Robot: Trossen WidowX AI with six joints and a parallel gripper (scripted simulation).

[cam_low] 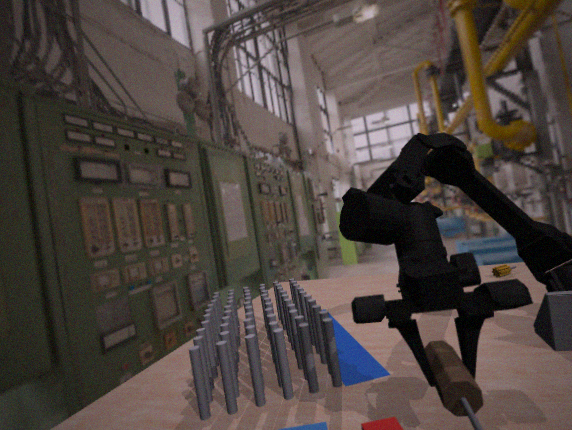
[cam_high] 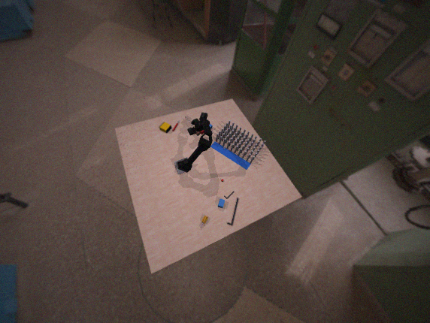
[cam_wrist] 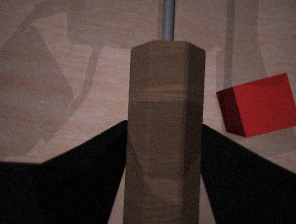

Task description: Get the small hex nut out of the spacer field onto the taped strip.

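The red cube lies 70 mm ahead of my gripper tip, 60 mm below it and 30 mm to the left of it. The rest, counted from my gripper tip: yellow scraper: 760 mm to the right, 260 mm behind, 60 mm below; yellow block: 240 mm behind, 200 mm to the left, 60 mm below; blue taped strip: 320 mm to the right, 210 mm ahead, 80 mm below.
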